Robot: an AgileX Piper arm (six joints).
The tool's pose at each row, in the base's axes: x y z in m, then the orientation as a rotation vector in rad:
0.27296 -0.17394 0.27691 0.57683 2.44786 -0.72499
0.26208 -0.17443 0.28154 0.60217 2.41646 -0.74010
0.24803 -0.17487 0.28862 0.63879 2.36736 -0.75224
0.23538 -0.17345 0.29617 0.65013 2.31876 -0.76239
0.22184 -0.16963 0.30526 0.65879 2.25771 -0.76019
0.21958 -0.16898 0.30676 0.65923 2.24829 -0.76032
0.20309 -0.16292 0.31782 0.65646 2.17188 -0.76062
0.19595 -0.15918 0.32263 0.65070 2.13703 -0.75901
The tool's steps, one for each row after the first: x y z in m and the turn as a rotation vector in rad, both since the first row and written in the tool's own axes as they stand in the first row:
0.00562 -0.00780 -0.00691 0.01778 -0.01798 0.02335
0.01228 -0.01812 -0.01674 0.03719 -0.04714 0.06111
0.01804 -0.02647 -0.02752 0.04973 -0.08521 0.08379
0.02418 -0.03402 -0.04115 0.05377 -0.13594 0.11302
0.02522 -0.03526 -0.04342 0.05456 -0.14408 0.11686
0.03305 -0.04337 -0.06085 0.05933 -0.21263 0.14436
0.03671 -0.04604 -0.06908 0.05932 -0.24583 0.15455

